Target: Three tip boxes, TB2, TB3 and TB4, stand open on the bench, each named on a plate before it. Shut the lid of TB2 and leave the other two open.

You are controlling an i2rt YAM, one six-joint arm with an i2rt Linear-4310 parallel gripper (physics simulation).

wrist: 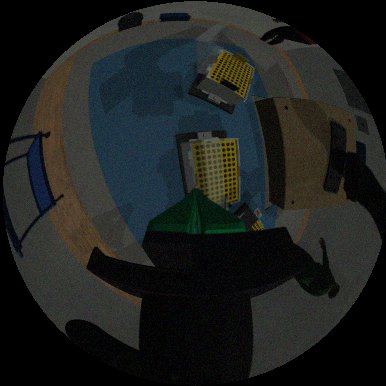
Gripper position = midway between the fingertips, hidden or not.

Note:
In view: my gripper (195, 193) and a clear lid (201, 160).

